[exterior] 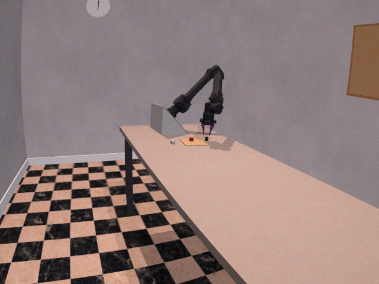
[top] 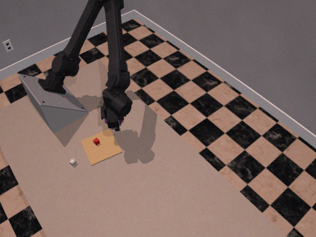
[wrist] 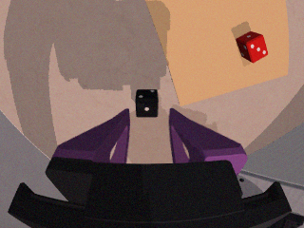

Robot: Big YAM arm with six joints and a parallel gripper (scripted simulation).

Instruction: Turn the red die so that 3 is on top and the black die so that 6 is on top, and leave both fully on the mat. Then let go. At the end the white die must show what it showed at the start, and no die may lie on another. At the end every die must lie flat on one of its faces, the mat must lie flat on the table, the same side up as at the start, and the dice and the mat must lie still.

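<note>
My gripper is now 30 mm above the black die. From my hand the other things lie so: orange mat 30 mm ahead, 100 mm to the right, 40 mm below; then white die 30 mm ahead, 240 mm to the right, 30 mm below; then red die 10 mm ahead, 110 mm to the right, 30 mm below.
</note>
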